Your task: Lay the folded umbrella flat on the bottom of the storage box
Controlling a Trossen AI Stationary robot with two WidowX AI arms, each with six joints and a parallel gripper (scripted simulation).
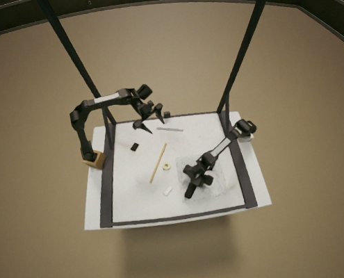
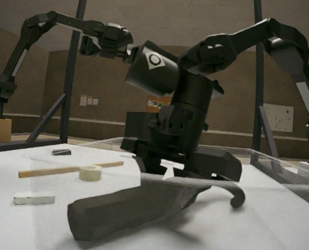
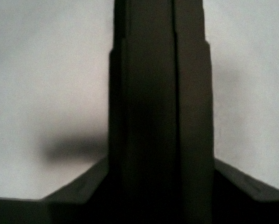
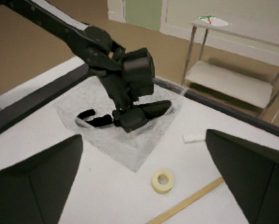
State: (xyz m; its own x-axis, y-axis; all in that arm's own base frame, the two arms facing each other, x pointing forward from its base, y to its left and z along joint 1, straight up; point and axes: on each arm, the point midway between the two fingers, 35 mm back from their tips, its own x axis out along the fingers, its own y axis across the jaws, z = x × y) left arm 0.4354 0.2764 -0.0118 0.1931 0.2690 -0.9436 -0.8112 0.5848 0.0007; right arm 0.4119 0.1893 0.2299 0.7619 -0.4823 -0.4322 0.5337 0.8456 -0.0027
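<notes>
My left gripper is now 30 mm to the right of the clear storage box and 10 mm below it. Round my left hand: white block 30 mm ahead, 190 mm to the right, 30 mm below; then folded black umbrella 30 mm to the left, 20 mm below; then wooden stick 170 mm behind, 220 mm to the right, 30 mm below.
</notes>
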